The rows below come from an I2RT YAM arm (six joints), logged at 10 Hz.
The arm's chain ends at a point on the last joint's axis. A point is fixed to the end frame.
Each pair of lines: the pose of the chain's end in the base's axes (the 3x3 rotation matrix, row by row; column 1 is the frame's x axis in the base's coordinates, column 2 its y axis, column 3 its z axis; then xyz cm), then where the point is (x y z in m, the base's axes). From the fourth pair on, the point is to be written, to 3 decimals.
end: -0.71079 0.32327 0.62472; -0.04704 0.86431 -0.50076; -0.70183 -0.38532 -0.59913; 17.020 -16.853 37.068
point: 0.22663 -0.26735 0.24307
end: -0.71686 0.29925 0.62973; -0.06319 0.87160 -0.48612; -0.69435 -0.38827 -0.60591; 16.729 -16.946 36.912
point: 0.22463 -0.26693 0.24087
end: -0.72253 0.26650 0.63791; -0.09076 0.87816 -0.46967; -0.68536 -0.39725 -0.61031; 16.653 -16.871 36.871
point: 0.22548 -0.26514 0.24040
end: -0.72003 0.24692 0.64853; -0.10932 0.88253 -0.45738; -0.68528 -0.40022 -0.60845; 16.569 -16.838 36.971
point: 0.227 -0.264 0.242
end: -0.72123 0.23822 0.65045; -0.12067 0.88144 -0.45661; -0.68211 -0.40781 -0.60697; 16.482 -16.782 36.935
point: 0.226 -0.264 0.242
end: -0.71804 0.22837 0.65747; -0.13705 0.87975 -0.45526; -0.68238 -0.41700 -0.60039; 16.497 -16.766 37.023
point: 0.228 -0.264 0.244
